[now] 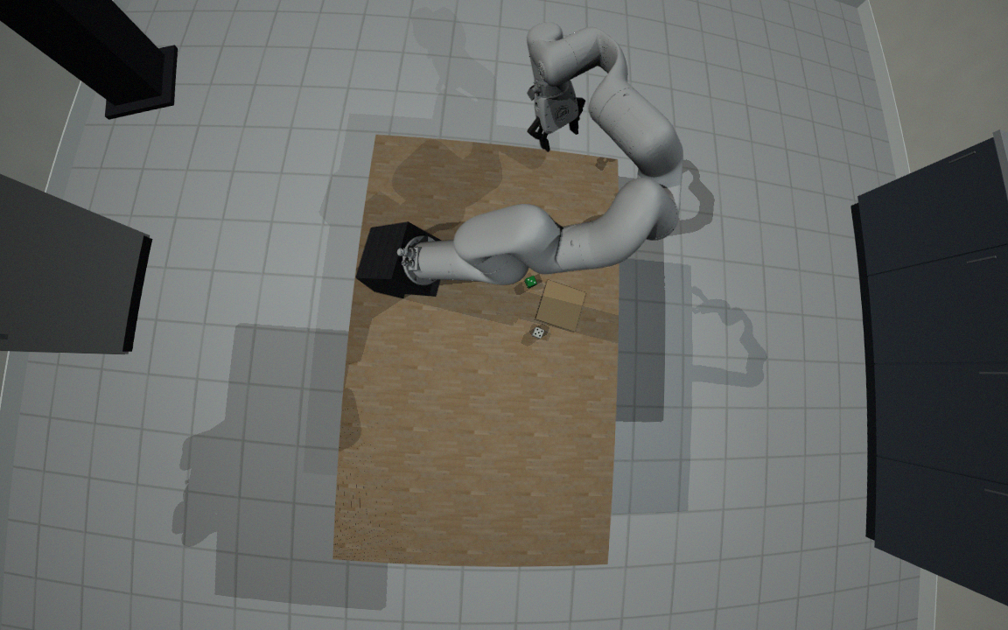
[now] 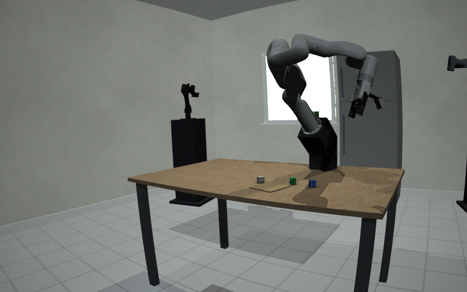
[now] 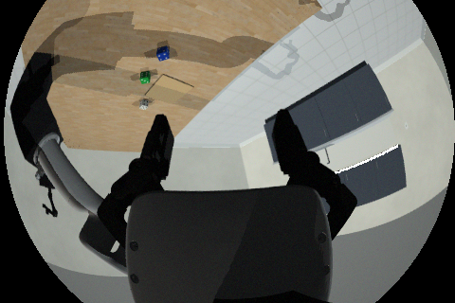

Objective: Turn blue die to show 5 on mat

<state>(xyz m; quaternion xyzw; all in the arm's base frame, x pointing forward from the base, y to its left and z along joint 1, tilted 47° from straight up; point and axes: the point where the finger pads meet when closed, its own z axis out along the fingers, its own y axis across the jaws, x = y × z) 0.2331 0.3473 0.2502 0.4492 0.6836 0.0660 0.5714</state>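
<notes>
Right now my hand is 480 mm to the left of the white die, 320 mm above it and 90 mm past it. Round my hand: tan mat (410 mm to the right, 340 mm below); green die (320 mm below, 310 mm to the right, 90 mm behind); blue die (320 mm below, 210 mm to the right, 40 mm behind).
</notes>
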